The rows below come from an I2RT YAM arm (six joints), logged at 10 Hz.
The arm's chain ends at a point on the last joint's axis. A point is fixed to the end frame.
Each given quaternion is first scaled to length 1.
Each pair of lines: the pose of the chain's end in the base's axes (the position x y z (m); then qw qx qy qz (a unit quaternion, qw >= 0)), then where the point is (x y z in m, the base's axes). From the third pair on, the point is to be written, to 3 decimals.
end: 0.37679 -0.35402 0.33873 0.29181 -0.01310 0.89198 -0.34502
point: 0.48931 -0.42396 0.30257
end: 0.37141 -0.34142 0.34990 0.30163 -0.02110 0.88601 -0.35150
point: 0.48568 -0.41008 0.31690
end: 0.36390 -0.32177 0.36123 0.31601 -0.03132 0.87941 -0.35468
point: 0.481 -0.388 0.332
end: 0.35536 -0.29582 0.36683 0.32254 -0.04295 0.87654 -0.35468
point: 0.474 -0.359 0.339
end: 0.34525 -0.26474 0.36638 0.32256 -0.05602 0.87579 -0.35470
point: 0.465 -0.326 0.338
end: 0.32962 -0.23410 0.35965 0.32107 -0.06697 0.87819 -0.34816
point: 0.450 -0.292 0.329
